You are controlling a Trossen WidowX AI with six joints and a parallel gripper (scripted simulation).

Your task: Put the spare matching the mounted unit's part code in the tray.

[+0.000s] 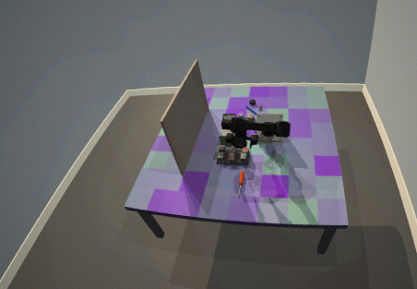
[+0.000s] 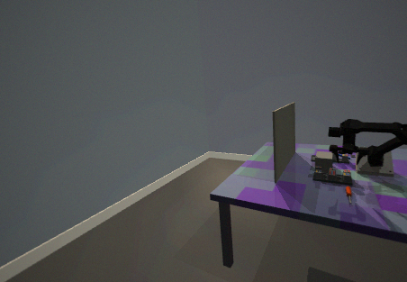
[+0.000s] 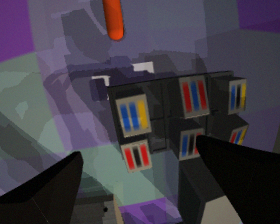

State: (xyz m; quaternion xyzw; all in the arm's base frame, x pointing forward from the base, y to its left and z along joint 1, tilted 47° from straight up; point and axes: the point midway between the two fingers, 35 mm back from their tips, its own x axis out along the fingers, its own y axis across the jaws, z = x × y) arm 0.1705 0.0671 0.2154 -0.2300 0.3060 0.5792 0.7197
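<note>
My gripper tip is now 80 mm above the dark block. Also, from my gripper tip: beige board: 350 mm ahead, 250 mm to the right, 110 mm above; then mounted unit: 100 mm ahead, 210 mm to the right, 70 mm below.
</note>
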